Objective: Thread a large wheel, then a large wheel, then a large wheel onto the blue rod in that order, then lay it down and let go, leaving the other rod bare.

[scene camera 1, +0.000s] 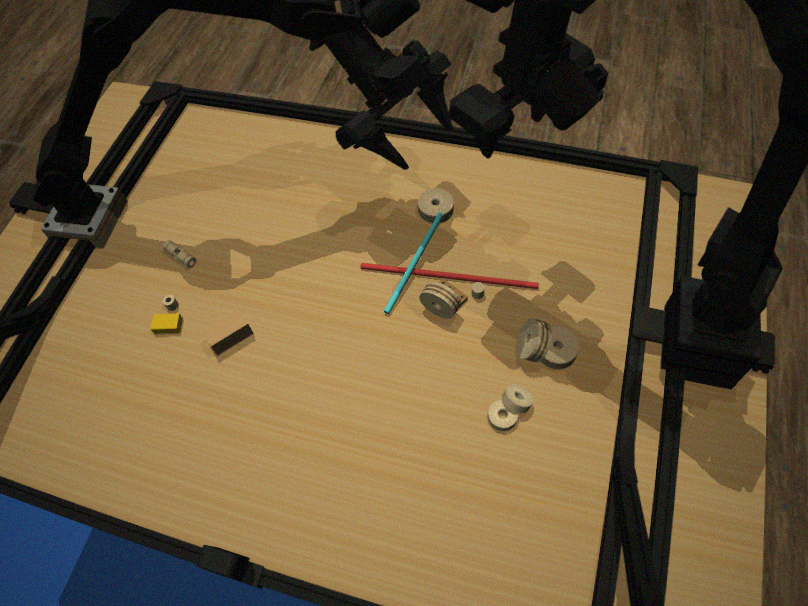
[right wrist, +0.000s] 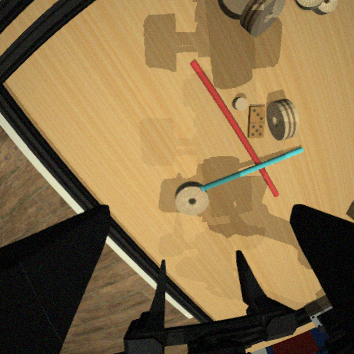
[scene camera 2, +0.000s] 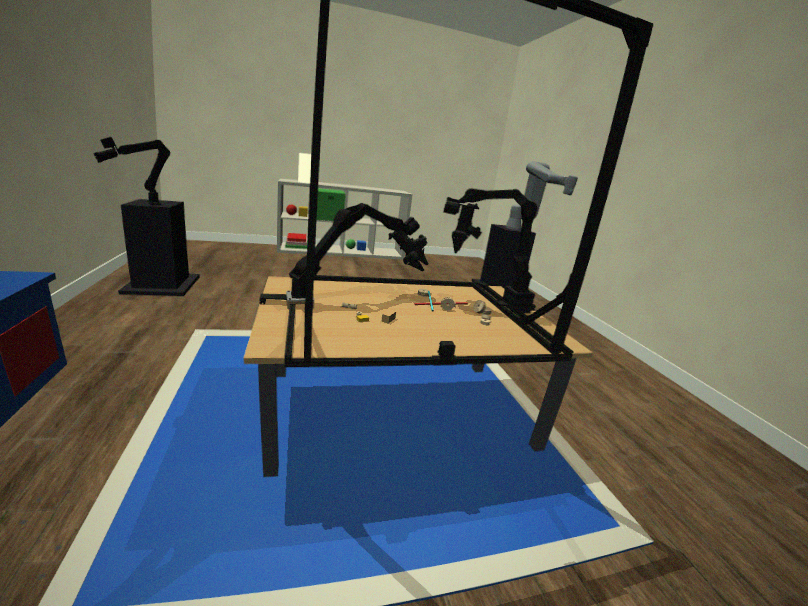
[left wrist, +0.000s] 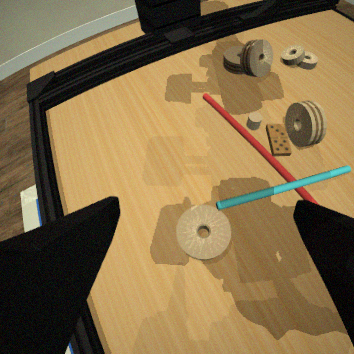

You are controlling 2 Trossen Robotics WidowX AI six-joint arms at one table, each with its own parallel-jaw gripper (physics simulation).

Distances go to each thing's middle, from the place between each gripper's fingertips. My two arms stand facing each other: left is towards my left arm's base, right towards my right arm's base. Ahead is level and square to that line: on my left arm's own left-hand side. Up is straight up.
My left hand is 12 cm past the blue rod (left wrist: pixel 268 191) and 12 cm above it. Also, from my left hand: red rod (left wrist: pixel 280 169) 12 cm behind, 6 cm to the right, 13 cm below; dark block (scene camera 1: pixel 232 329) 30 cm behind, 22 cm to the left, 12 cm below.
I see the red rod 220 mm below my right hand, 70 mm behind it and 60 mm to the left of it. The rest, counted from my right hand: dark block (340 mm to the left, 250 mm behind, 210 mm below); blue rod (210 mm below, 110 mm to the left, 70 mm behind).
